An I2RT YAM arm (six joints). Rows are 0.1 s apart.
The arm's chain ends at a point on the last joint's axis. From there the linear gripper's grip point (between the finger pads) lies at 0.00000 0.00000 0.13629 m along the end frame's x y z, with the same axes.
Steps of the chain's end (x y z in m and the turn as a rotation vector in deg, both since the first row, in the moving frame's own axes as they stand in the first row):
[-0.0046 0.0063 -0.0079 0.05 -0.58 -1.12]
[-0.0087 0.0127 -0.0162 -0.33 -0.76 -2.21]
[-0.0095 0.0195 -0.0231 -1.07 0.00 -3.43]
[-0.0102 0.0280 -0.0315 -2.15 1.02 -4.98]
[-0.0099 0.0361 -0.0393 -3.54 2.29 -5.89]
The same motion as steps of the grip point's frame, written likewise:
[-0.0060 0.0062 -0.0079 0.05 -0.58 -1.12]
[-0.0105 0.0135 -0.0162 -0.33 -0.76 -2.21]
[-0.0094 0.0220 -0.0231 -1.07 0.00 -3.43]
[-0.0076 0.0330 -0.0316 -2.15 1.02 -4.98]
[-0.0040 0.0442 -0.0397 -3.54 2.29 -5.89]

